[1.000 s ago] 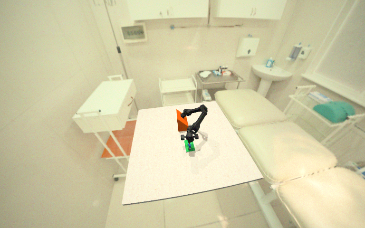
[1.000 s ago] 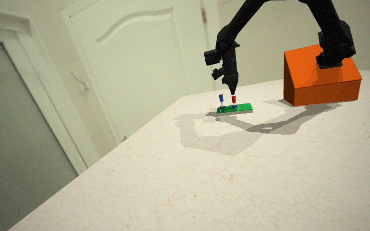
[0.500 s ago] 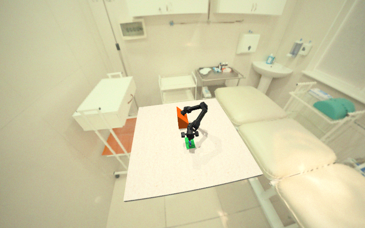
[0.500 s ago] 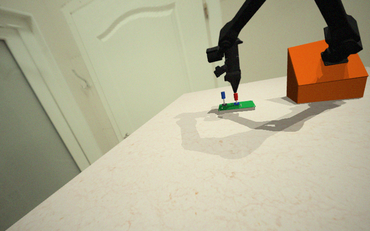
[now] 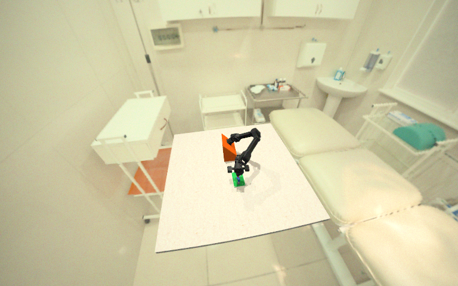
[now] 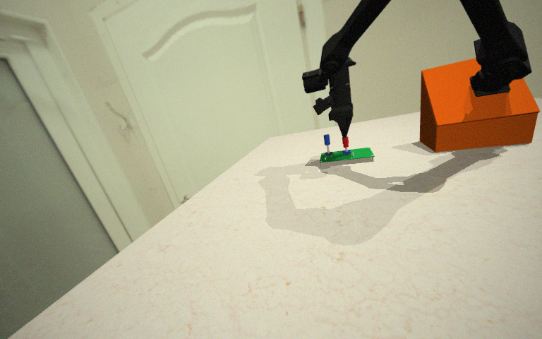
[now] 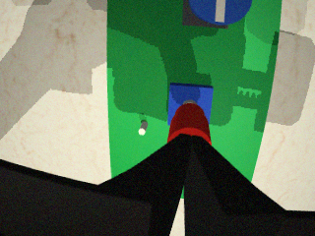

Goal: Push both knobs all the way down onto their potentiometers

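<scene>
Now: gripper tip 20 mm above the red knob. Also, from my gripper tip: blue knob 60 mm ahead.
</scene>
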